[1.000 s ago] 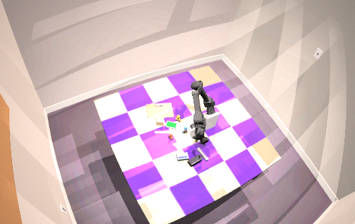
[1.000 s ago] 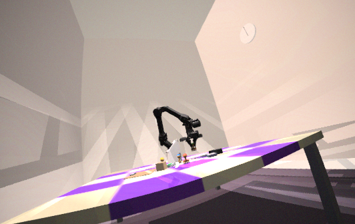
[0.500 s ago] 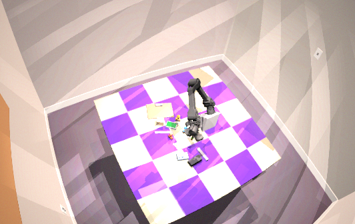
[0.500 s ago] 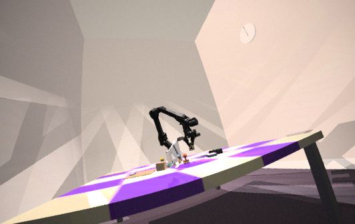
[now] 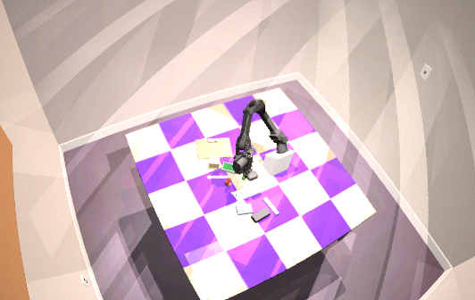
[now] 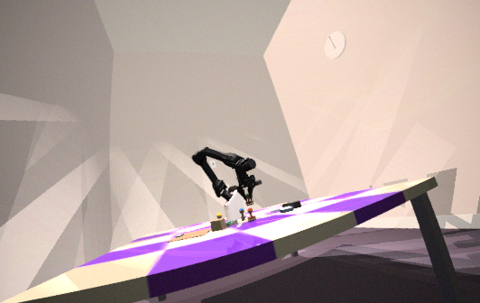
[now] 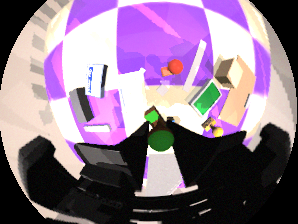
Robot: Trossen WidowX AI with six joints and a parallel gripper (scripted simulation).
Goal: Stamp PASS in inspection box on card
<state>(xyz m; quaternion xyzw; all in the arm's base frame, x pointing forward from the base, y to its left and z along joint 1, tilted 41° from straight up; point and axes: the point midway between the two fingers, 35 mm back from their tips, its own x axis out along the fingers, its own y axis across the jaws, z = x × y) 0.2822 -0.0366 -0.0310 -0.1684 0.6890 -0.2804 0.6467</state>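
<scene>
My gripper tip is 14 cm to the left of the green ink pad and 9 cm above it. From my gripper tip the other things lie so: yellow-knobbed stamp (8 cm behind, 16 cm to the right, 8 cm below); white card (4 cm ahead, 5 cm to the left, 10 cm below); brown block (6 cm ahead, 21 cm to the right, 7 cm below).
</scene>
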